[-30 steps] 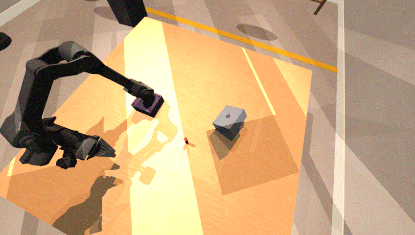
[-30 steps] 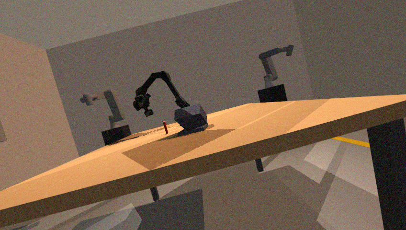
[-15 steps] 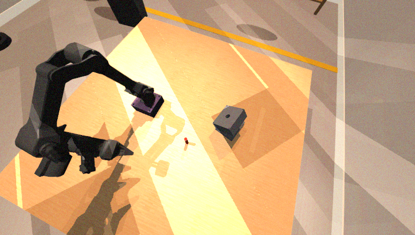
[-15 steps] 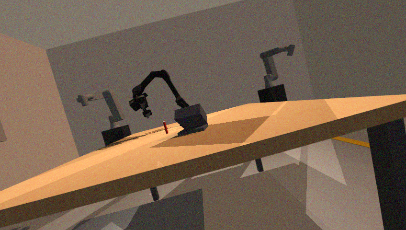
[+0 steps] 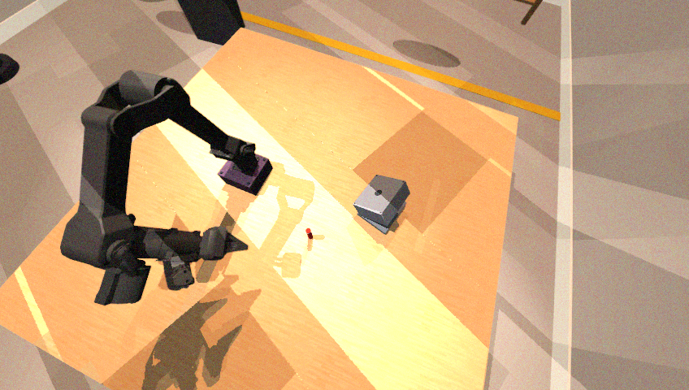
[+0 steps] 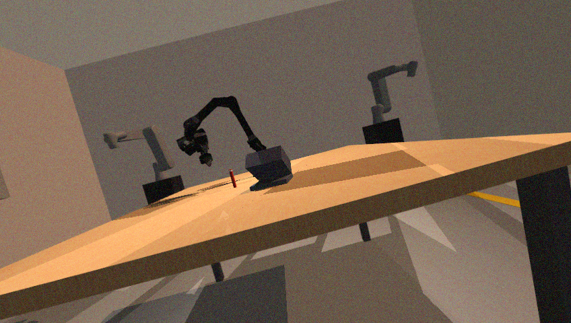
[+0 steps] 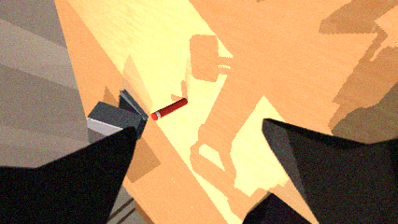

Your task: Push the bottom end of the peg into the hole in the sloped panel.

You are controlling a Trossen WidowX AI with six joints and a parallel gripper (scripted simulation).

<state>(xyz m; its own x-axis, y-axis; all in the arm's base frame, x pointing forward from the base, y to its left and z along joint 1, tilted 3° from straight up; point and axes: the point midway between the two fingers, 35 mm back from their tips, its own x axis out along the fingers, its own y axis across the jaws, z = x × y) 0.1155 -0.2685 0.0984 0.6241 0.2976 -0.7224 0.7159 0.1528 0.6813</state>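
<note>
My gripper tip is now 130 mm short of the red round peg, 110 mm to the right of it and 90 mm above it. From my gripper tip the other things lie so: grey sloped panel: 300 mm ahead, 270 mm to the left, 80 mm below.
</note>
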